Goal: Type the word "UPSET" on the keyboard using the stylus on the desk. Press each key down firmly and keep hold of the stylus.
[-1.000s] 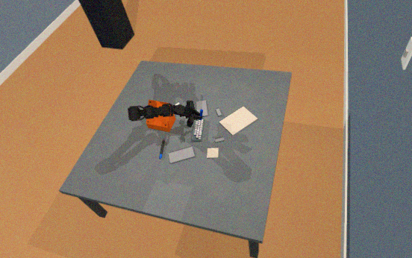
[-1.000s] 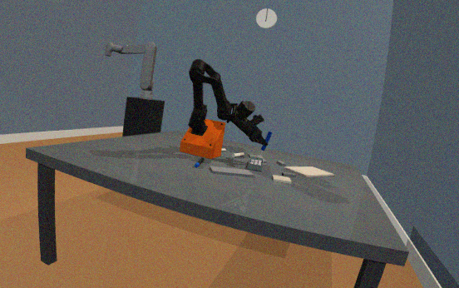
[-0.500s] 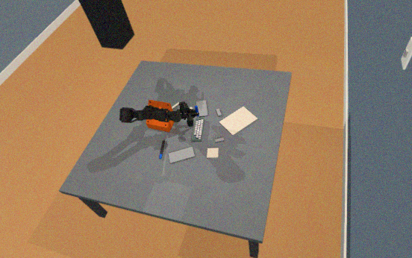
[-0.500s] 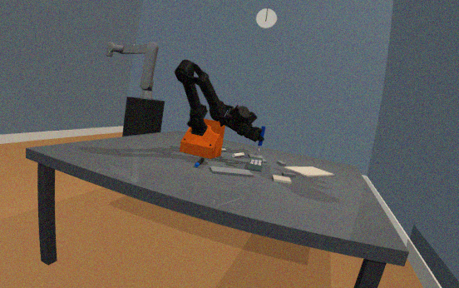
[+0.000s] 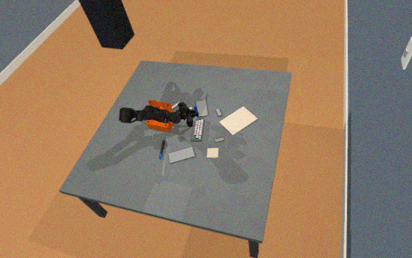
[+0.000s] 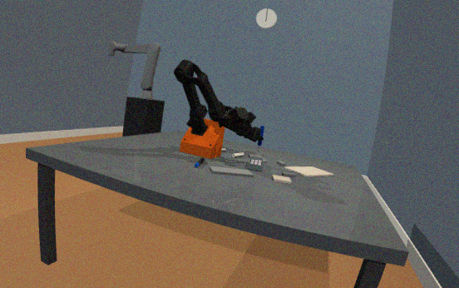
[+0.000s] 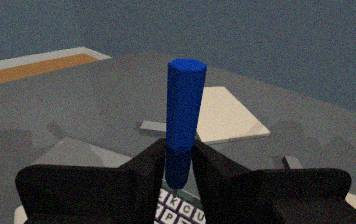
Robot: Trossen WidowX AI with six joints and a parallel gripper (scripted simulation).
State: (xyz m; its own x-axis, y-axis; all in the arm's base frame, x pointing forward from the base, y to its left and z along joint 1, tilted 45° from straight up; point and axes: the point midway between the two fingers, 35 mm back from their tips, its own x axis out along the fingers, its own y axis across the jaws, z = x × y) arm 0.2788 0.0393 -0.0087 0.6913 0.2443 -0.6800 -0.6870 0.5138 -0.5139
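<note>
The grey slab lies 130 mm to the left of my gripper tip, 120 mm below it and 40 mm behind it. Round my gripper tip: cream square (210 mm to the right, 160 mm ahead, 120 mm below); blue stylus (20 mm below, 10 mm to the right, 10 mm behind); cream sheet (240 mm ahead, 120 mm below, 90 mm to the left).
</note>
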